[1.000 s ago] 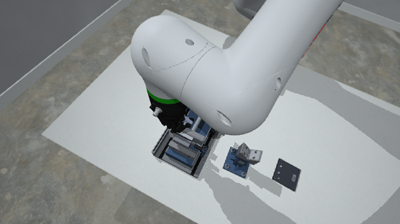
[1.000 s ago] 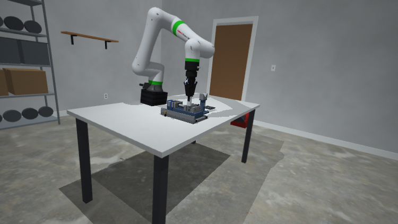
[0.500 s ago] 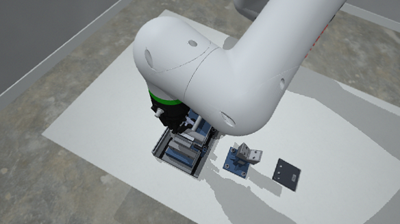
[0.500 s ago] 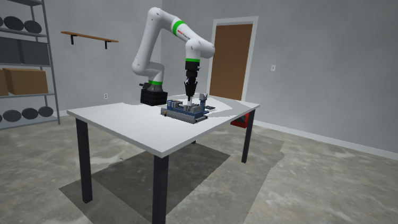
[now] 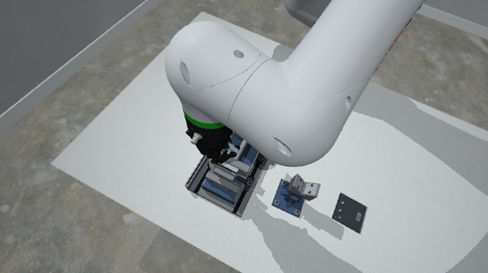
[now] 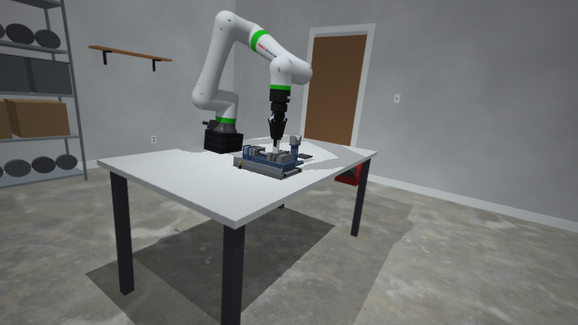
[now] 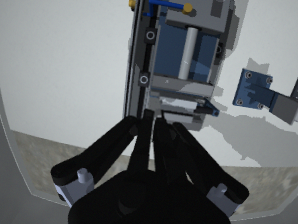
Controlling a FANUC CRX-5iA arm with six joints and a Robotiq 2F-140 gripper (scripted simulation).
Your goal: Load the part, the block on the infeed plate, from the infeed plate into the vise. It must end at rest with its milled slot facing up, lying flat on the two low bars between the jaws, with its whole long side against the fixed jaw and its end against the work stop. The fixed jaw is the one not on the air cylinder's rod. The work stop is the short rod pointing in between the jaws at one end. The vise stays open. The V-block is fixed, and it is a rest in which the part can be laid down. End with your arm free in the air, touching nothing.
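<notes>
Now: hand 4 cm to the right of the part and 4 cm above it. Also, from my hand: air cylinder rod (9 cm behind, 6 cm below, 4 cm to the left); then vise (10 cm below, 7 cm behind, 4 cm to the left); then air cylinder (17 cm behind, 6 cm below, 5 cm to the left).
</notes>
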